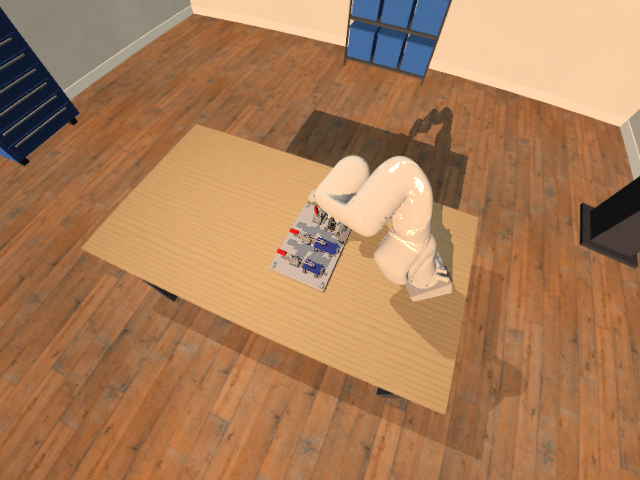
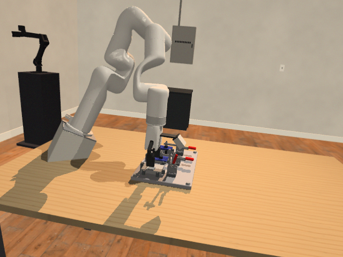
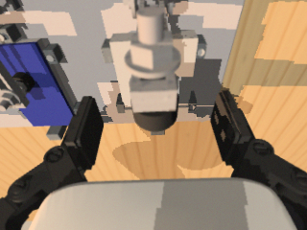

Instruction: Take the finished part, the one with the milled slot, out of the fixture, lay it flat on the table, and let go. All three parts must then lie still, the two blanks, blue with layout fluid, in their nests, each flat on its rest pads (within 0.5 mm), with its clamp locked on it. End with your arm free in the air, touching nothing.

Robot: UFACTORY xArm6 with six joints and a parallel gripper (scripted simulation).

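Now: hand 40 mm above the grey finished part and 10 mm past it. The rest, counted from my hand: grey fixture plate (110 mm to the left, 60 mm below, 40 mm ahead); blue blank (110 mm to the left, 40 mm below, 10 mm behind).
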